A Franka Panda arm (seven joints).
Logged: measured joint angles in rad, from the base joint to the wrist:
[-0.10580 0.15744 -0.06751 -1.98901 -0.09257 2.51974 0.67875]
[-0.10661 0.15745 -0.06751 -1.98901 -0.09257 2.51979 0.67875]
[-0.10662 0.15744 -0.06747 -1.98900 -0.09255 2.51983 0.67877]
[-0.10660 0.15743 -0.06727 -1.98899 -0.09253 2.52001 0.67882]
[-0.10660 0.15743 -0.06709 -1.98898 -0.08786 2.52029 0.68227]
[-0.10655 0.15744 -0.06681 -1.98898 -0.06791 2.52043 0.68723]
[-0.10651 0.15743 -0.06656 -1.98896 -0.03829 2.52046 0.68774]
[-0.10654 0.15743 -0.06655 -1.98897 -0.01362 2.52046 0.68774]
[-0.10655 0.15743 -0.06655 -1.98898 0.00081 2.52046 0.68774]
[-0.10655 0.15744 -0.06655 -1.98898 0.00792 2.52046 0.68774]
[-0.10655 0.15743 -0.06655 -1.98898 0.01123 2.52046 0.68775]
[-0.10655 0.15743 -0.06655 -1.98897 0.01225 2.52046 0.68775]
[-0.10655 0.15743 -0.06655 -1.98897 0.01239 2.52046 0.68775]
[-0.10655 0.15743 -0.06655 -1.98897 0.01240 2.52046 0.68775]
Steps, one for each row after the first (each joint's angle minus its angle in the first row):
[-0.00081 0.00001 0.00000 0.00000 0.00000 0.00005 0.00000]
[-0.00082 0.00000 0.00004 0.00001 0.00002 0.00009 0.00002]
[-0.00080 -0.00001 0.00024 0.00002 0.00004 0.00027 0.00007]
[-0.00080 -0.00001 0.00042 0.00003 0.00471 0.00055 0.00352]
[-0.00075 0.00000 0.00070 0.00003 0.02466 0.00069 0.00848]
[-0.00071 -0.00001 0.00095 0.00005 0.05428 0.00072 0.00899]
[-0.00074 -0.00001 0.00096 0.00004 0.07895 0.00072 0.00899]
[-0.00075 -0.00001 0.00096 0.00003 0.09338 0.00072 0.00899]
[-0.00075 0.00000 0.00096 0.00003 0.10049 0.00072 0.00899]
[-0.00075 -0.00001 0.00096 0.00003 0.10380 0.00072 0.00900]
[-0.00075 -0.00001 0.00096 0.00004 0.10482 0.00072 0.00900]
[-0.00075 -0.00001 0.00096 0.00004 0.10496 0.00072 0.00900]
[-0.00075 -0.00001 0.00096 0.00004 0.10497 0.00072 0.00900]

